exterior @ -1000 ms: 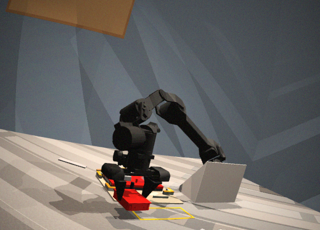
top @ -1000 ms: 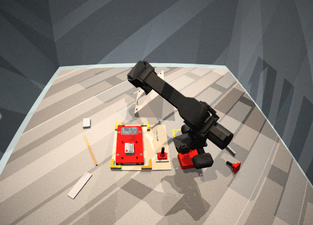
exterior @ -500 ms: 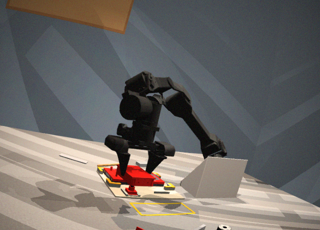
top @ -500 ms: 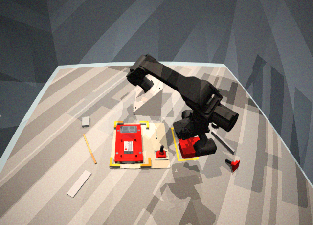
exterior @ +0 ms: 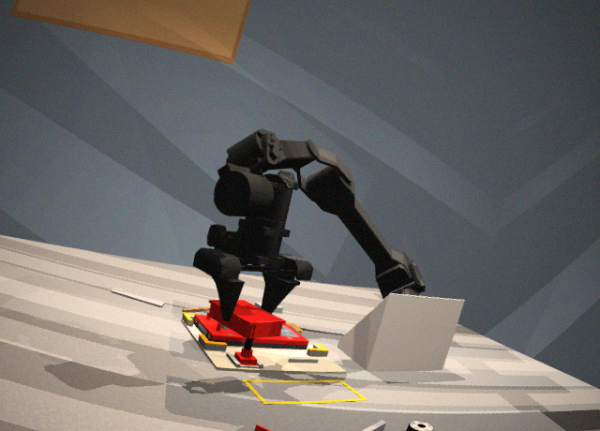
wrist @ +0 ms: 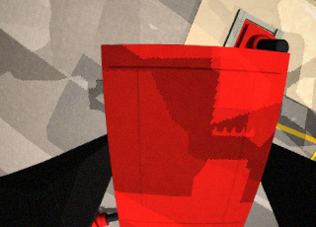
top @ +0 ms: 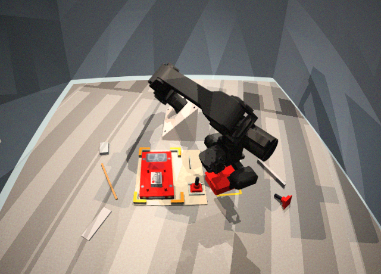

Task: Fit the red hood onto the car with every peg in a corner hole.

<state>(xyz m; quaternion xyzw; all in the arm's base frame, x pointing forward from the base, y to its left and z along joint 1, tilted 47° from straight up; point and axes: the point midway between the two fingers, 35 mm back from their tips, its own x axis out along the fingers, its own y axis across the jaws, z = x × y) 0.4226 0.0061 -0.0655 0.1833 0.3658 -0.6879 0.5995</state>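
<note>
My gripper tip is 18 cm to the left of the grey engine block, 9 cm past it and 8 cm above it. Round my gripper tip: grey bar: 22 cm to the left, 10 cm below, 7 cm behind; then red hood: 1 cm above; then wooden stick: 35 cm to the right, 13 cm behind, 10 cm below.
</note>
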